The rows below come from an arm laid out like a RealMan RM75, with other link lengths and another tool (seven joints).
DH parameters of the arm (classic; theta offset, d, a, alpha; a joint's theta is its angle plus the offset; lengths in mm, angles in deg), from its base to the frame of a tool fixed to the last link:
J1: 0 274.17 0 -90
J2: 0 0 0 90
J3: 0 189.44 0 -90
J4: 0 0 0 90
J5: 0 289.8 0 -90
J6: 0 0 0 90
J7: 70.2 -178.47 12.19 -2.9
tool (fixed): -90 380.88 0 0
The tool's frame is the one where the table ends.
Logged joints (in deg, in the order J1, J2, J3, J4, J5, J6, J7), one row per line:
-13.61 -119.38 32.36 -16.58 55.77 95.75 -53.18
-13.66 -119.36 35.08 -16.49 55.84 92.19 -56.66
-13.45 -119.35 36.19 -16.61 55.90 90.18 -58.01
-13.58 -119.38 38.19 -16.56 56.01 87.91 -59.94
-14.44 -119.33 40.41 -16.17 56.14 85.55 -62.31
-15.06 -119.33 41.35 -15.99 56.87 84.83 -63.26
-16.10 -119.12 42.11 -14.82 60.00 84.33 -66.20
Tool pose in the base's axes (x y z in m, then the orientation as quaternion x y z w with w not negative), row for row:
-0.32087 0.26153 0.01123 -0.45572 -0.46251 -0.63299 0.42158
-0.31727 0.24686 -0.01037 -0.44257 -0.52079 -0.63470 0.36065
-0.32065 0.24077 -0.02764 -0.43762 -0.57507 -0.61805 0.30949
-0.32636 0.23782 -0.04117 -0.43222 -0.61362 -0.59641 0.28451
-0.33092 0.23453 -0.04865 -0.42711 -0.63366 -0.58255 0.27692
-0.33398 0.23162 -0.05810 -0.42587 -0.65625 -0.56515 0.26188
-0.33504 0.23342 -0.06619 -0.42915 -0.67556 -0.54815 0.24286
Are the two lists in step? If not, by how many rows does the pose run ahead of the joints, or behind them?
The pose runs 2 rows behind the joints: the pose in row i belongs to the joints in row i - 2.
